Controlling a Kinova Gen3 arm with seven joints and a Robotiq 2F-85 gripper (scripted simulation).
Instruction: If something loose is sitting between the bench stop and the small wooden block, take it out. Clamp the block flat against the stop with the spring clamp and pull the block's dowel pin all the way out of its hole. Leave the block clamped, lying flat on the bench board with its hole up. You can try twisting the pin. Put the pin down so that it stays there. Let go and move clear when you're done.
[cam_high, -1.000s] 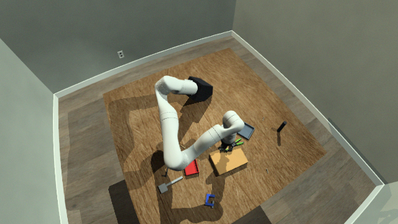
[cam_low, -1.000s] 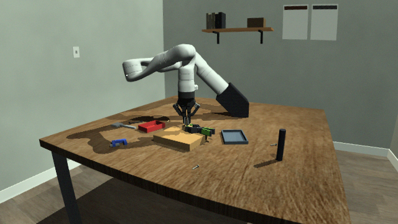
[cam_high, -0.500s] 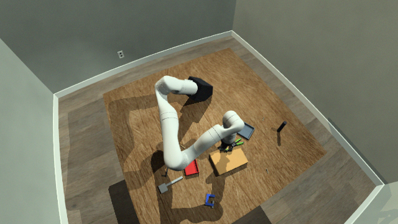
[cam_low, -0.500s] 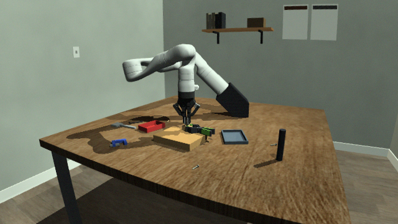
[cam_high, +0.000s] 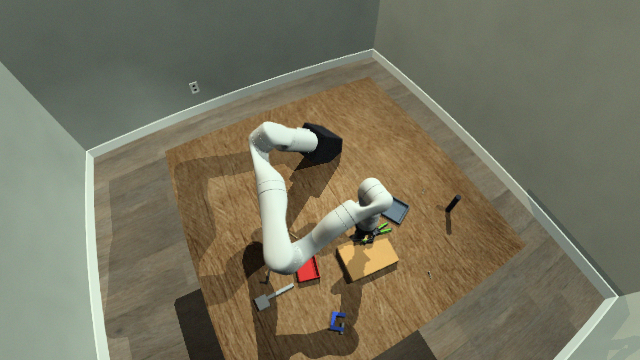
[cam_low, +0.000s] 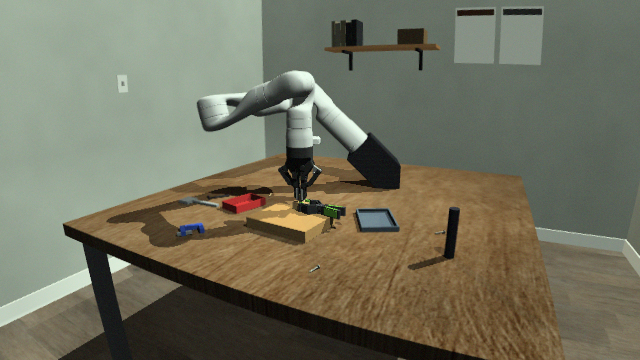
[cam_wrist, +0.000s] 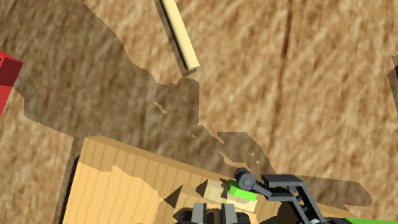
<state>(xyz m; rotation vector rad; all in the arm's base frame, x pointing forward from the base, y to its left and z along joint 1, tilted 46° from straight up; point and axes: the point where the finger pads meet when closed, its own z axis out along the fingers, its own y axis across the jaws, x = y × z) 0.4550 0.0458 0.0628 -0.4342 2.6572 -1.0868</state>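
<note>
Right now the dowel pin is 2 cm below my hand. The rest, counted from my hand: thin pale stick (12 cm behind, 5 cm to the right, 8 cm below); small wooden block (4 cm below); tan bench board (6 cm ahead, 6 cm below).
</note>
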